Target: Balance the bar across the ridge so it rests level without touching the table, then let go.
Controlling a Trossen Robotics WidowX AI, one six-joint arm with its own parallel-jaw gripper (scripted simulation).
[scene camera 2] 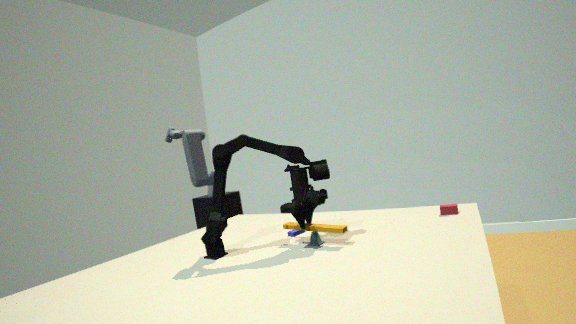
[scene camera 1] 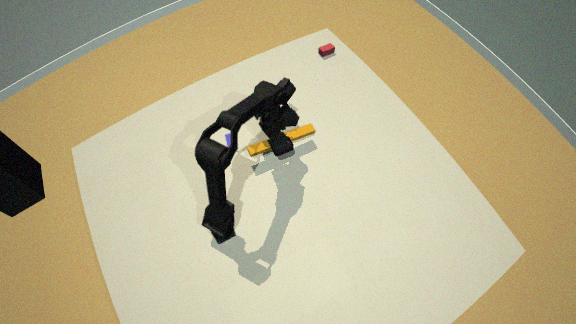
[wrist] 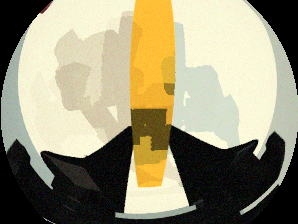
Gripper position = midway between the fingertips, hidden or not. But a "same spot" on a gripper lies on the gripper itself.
my gripper: scene camera 2; scene camera 1; wrist 150, 130
same spot on my gripper: [scene camera 1: 280, 143] = [scene camera 2: 290, 203]
